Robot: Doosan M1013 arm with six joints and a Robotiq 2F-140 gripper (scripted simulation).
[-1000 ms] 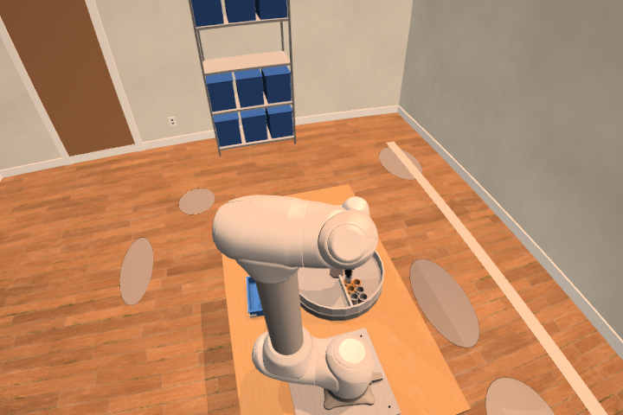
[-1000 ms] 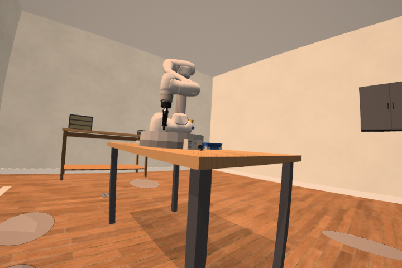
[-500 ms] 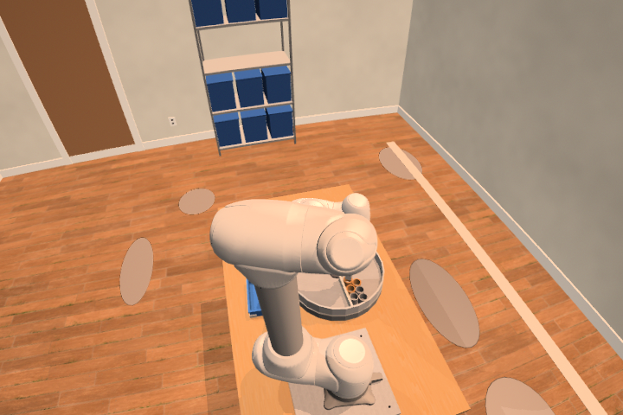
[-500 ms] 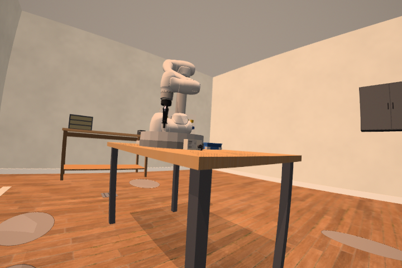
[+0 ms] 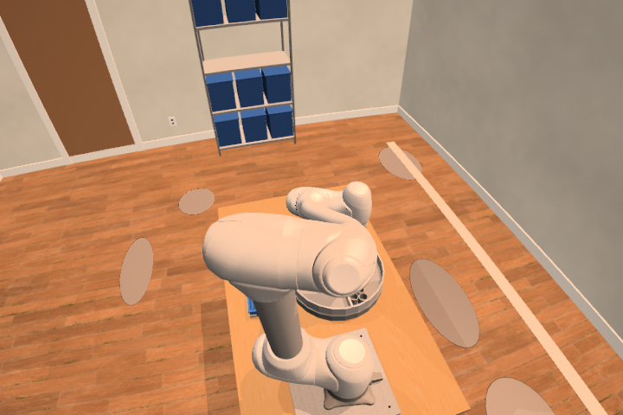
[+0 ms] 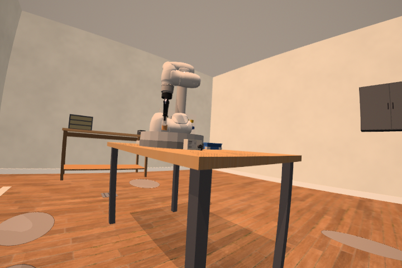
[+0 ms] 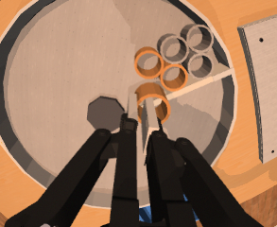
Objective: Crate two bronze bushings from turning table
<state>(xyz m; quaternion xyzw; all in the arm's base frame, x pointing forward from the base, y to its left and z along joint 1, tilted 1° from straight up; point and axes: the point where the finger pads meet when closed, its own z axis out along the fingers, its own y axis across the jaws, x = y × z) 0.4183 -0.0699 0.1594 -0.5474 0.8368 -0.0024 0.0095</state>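
The crate is 370 mm to the left of my hand and 160 mm below it. Also, from my hand: round grey turning table: 130 mm below, 60 mm ahead, 40 mm to the left.
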